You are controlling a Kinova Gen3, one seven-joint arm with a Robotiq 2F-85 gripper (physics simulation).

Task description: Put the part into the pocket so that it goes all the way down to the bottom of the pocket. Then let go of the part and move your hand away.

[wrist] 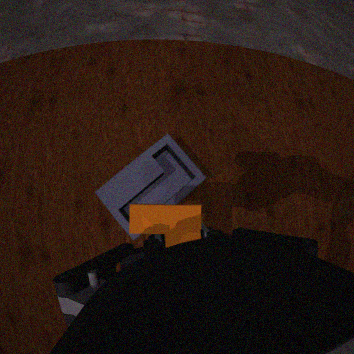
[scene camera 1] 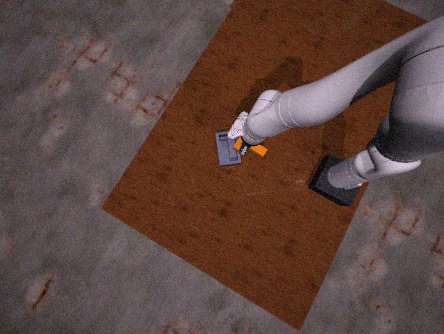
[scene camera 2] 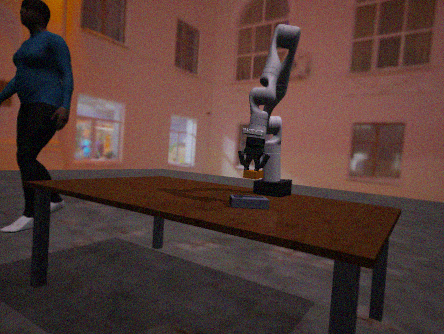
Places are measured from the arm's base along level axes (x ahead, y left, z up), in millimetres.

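Where they show: gripper, fingertip midpoint: (wrist: pixel 180 235) (scene camera 2: pixel 250 177); arm's base at its link origin: (scene camera 1: pixel 339 176) (scene camera 2: pixel 271 180).
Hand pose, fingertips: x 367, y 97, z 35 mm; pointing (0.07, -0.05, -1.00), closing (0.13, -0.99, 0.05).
Observation:
Each offset is from my fingertips to the top centre of the thing. Level surfaces: height alone.
The orange part @[dx -23, dy +16, dz +29 mm] (scene camera 1: pixel 259 150) (scene camera 2: pixel 252 174) (wrist: pixel 165 216) is an angular, apparently L-shaped piece. My gripper (scene camera 1: pixel 244 149) (scene camera 2: pixel 253 169) (wrist: pixel 180 235) is shut on it and holds it above the table. The grey-blue block @[dx +57, dy +35, dz -70 mm] (scene camera 1: pixel 220 152) (scene camera 2: pixel 249 202) (wrist: pixel 131 181) lies flat on the table, with a recessed, angular pocket in its top. In the wrist view the part overlaps the block's near edge and hides one end of the pocket. The part is turned at an angle to the block. In scene camera 2 it is clearly higher than the block.
The wooden table @[dz -106 mm] (scene camera 1: pixel 175 200) (scene camera 2: pixel 320 220) (wrist: pixel 75 125) carries the block and the arm's black base (scene camera 1: pixel 320 184) (scene camera 2: pixel 280 188). The arm reaches over the table from the base. A person (scene camera 2: pixel 42 75) in a blue top stands beyond the table's far left side in scene camera 2.

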